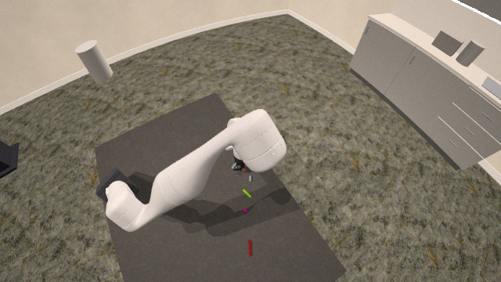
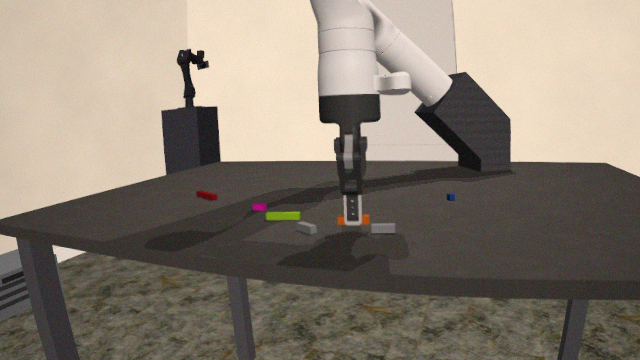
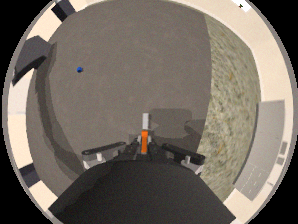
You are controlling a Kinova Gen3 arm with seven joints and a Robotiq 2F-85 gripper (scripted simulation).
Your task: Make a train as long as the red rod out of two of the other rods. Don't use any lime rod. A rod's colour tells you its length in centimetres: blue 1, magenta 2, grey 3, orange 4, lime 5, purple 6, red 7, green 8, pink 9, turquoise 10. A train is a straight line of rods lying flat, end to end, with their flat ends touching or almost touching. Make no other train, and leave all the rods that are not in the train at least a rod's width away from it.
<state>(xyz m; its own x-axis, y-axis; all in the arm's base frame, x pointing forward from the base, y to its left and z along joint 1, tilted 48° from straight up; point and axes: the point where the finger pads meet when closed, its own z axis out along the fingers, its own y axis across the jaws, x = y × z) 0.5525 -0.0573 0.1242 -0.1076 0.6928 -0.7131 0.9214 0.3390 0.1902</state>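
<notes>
The orange rod is 1 cm below my hand. The rest, counted from my hand: lime rod (11 cm to the right, 6 cm behind, 3 cm below); then magenta rod (18 cm to the right, 11 cm behind, 3 cm below); then blue rod (19 cm behind, 13 cm to the left, 3 cm below).
</notes>
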